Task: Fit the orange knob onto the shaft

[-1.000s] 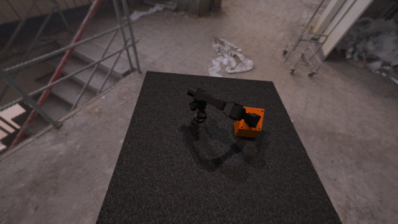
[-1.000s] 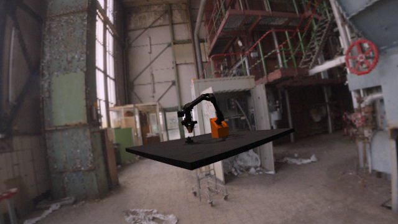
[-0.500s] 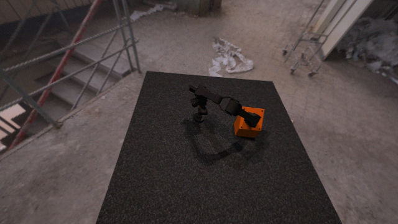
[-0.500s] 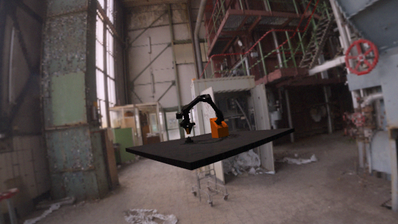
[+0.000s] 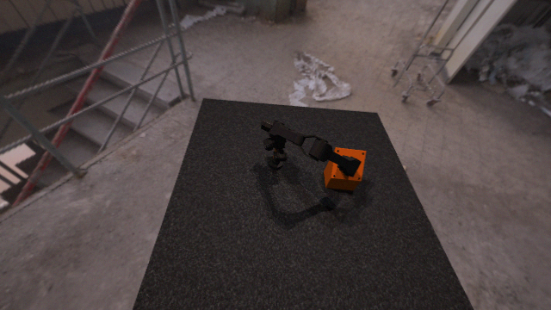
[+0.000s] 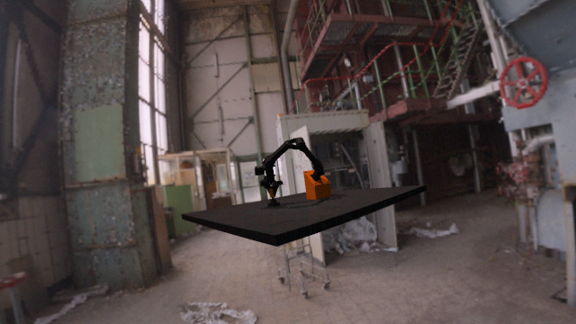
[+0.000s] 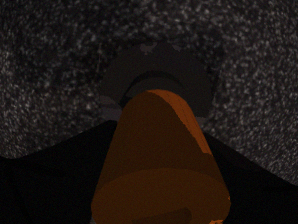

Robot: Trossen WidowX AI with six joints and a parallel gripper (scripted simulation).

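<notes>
Now: the orange knob 20 mm above my gripper tip. Round my gripper tip: pedestal: 40 mm below.
</notes>
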